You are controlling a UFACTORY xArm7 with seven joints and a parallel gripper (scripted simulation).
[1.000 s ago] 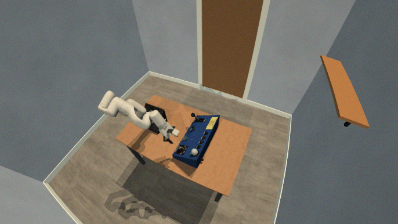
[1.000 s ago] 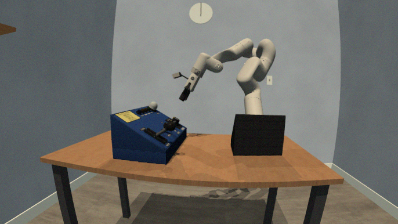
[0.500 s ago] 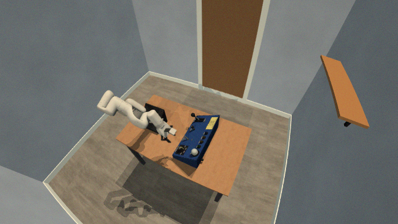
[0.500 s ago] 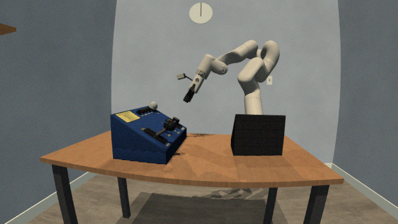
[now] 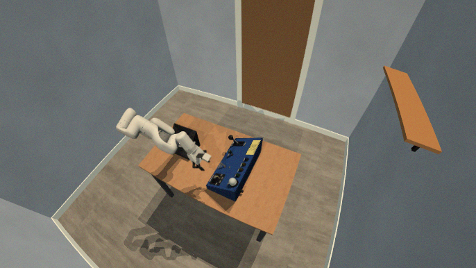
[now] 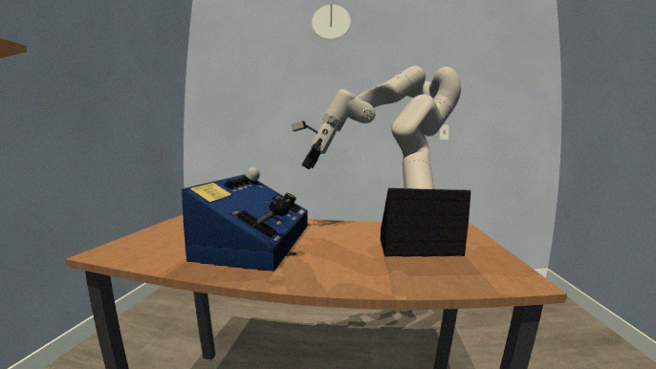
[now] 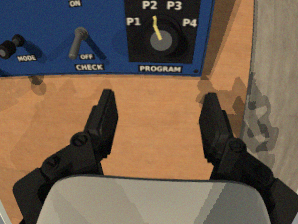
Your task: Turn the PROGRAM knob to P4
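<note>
Right now my hand is 70 mm short of the check toggle, 120 mm to the right of it and 130 mm above it. The rest, counted from my hand: mode knob (70 mm ahead, 240 mm to the left, 120 mm below); then black lever (50 mm ahead, 360 mm to the left, 120 mm below); then blue console (110 mm ahead, 180 mm to the left, 150 mm below).
</note>
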